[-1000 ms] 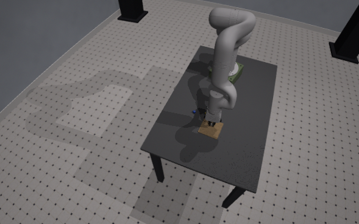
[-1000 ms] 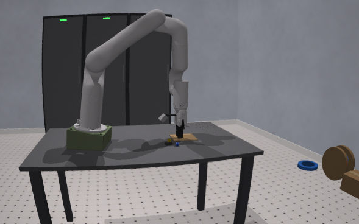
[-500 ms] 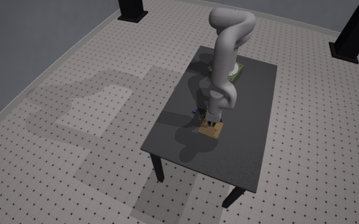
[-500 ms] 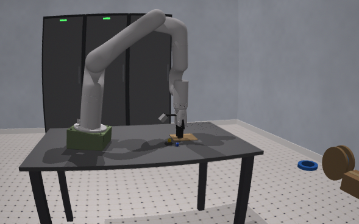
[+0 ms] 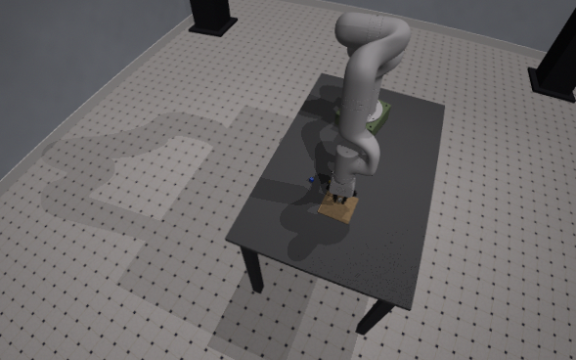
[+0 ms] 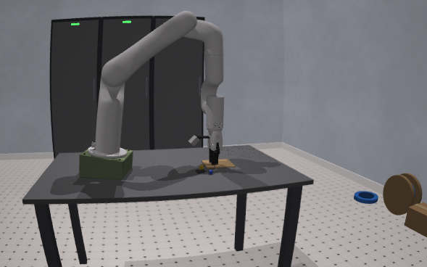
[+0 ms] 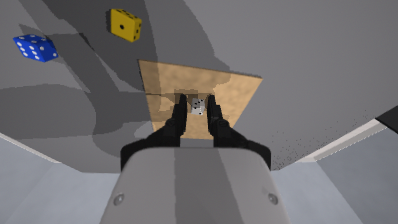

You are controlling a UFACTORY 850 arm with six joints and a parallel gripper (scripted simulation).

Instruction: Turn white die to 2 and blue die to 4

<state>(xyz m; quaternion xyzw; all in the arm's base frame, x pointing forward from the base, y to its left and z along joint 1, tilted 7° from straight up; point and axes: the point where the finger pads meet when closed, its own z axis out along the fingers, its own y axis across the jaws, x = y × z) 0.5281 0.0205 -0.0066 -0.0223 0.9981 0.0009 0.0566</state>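
Now: the white die 1 cm below my hand. From my hand the other things lie so: blue die: 15 cm to the right, 6 cm behind, 2 cm below; yellow die: 8 cm behind, 6 cm to the right, 2 cm below; tan mat: 2 cm below, 2 cm ahead.
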